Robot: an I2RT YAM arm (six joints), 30 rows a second.
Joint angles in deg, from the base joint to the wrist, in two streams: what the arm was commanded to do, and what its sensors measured. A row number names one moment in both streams.
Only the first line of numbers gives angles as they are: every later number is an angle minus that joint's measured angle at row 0.
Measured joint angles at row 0:
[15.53 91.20 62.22 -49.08 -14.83 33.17]
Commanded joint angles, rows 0 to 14:
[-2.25 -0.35 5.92 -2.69 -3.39 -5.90]
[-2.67 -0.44 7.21 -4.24 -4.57 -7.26]
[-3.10 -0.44 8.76 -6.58 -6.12 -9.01]
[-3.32 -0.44 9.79 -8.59 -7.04 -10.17]
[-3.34 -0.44 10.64 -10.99 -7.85 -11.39]
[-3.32 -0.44 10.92 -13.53 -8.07 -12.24]
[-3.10 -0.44 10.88 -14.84 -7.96 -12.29]
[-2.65 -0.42 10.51 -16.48 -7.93 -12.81]
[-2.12 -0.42 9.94 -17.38 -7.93 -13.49]
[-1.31 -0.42 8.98 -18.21 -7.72 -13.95]
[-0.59 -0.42 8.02 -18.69 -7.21 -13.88]
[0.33 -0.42 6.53 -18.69 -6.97 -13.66]
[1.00 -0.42 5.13 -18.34 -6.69 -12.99]
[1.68 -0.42 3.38 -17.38 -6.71 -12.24]
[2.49 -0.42 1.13 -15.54 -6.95 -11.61]
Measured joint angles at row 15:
[0.46 0.04 5.81 -17.57 -6.29 -11.63]
